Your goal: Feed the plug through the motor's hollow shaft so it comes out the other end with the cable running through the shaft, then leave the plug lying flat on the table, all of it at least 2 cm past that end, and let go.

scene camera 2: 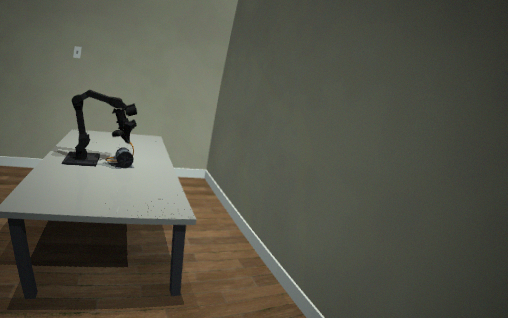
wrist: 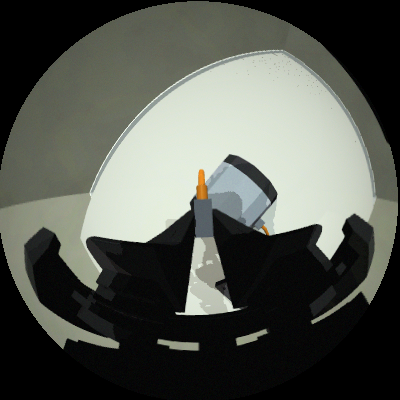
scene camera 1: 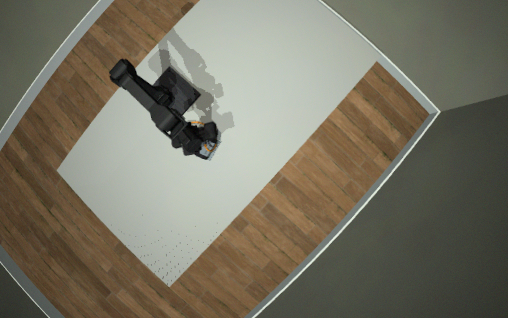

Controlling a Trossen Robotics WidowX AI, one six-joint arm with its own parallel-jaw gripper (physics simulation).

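Where they show: gripper, fingertip midpoint: (scene camera 2: 128, 142) (wrist: 202, 213) (scene camera 1: 204, 141); arm's base at its link origin: (scene camera 2: 80, 158) (scene camera 1: 166, 99).
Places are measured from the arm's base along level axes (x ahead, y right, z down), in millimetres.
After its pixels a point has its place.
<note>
The motor (scene camera 2: 124, 157) {y 72, x 291, z -53 mm} (wrist: 241, 186) {y 38, x 300, z -86 mm}, a blue-grey cylinder with a black end, lies on its side on the table (scene camera 1: 280, 100) {y -370, x 388, z 16 mm} (scene camera 2: 100, 195) {y 479, x 205, z 16 mm} (wrist: 160, 135) {y -27, x 503, z 16 mm}. My gripper (scene camera 2: 129, 142) {y -7, x 303, z -128 mm} (wrist: 202, 213) {y -7, x 303, z -128 mm} is shut on the plug (wrist: 203, 227) {y -8, x 294, z -140 mm}, a small grey block, above and beside the motor. The orange cable (scene camera 2: 133, 150) {y 12, x 343, z -84 mm} (wrist: 201, 178) {y 9, x 328, z -121 mm} leaves the plug's far end and arcs down past the motor in scene view 2. More cable (scene camera 1: 197, 123) {y -29, x 190, z 8 mm} lies between the motor and the arm's base. The motor's shaft opening is hidden in the wrist view, and the arm mostly covers the motor in scene view 1.
The arm's dark base plate (scene camera 1: 185, 93) {y -84, x 51, z -2 mm} (scene camera 2: 75, 160) {y 47, x -24, z 1 mm} stands on the table beside the motor. A thin orange lead (wrist: 265, 230) {y 42, x 208, z -38 mm} shows at the motor's lower side in the wrist view. The table's edge and wood floor (scene camera 1: 345, 135) lie beyond.
</note>
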